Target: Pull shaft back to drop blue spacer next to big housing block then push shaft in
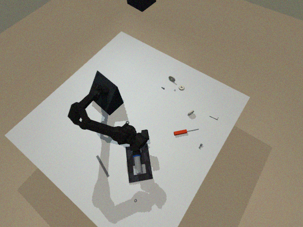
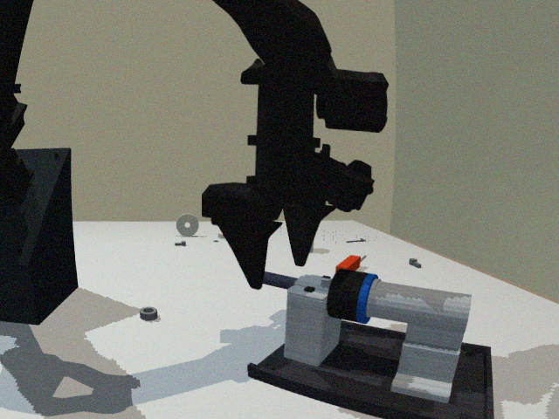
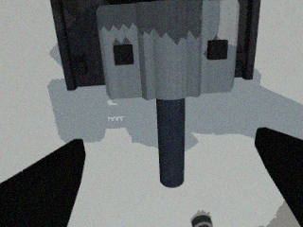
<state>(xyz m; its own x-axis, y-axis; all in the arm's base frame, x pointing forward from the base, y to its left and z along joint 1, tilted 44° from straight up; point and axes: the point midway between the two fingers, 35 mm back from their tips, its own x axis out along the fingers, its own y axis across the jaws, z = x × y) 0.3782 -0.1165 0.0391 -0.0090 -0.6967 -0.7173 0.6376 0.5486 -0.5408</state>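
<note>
My gripper tip is 40 mm short of the shaft, 30 mm to the left of it and 10 mm above it. Also, from my gripper tip: blue spacer: 80 mm ahead, 60 mm to the right, 10 mm below; grey bar: 250 mm to the right, 80 mm below, 70 mm behind; black spacer: 60 mm ahead, 50 mm to the right, 10 mm below.
</note>
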